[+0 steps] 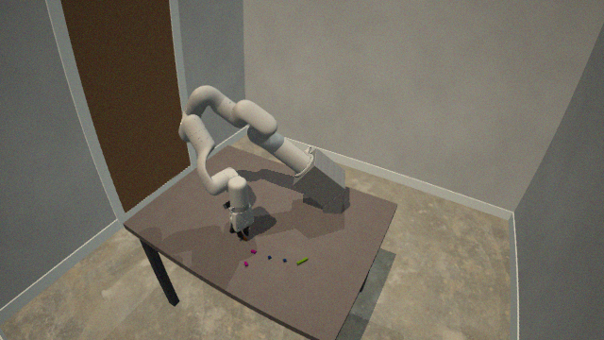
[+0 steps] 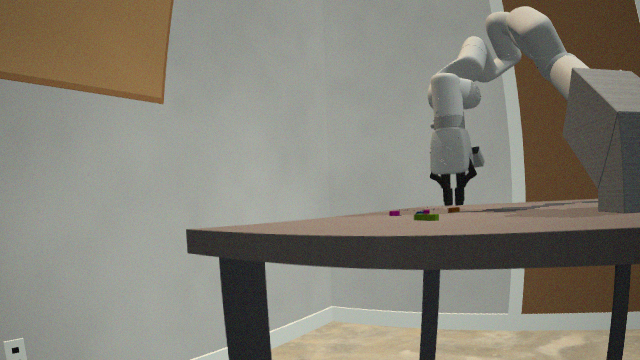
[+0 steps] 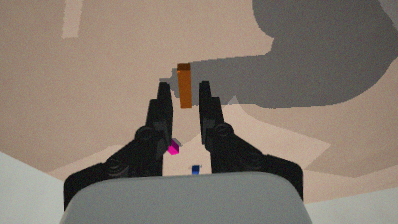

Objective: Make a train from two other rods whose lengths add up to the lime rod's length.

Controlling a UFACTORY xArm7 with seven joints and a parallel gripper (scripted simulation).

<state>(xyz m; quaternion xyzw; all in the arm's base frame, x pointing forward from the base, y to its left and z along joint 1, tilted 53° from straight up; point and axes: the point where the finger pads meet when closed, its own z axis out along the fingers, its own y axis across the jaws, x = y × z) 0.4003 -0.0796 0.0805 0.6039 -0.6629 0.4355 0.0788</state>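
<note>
Right now my hand is 30 mm above the orange rod. The rest, counted from my hand: lime rod 280 mm to the left, 30 mm below, 10 mm behind.
</note>
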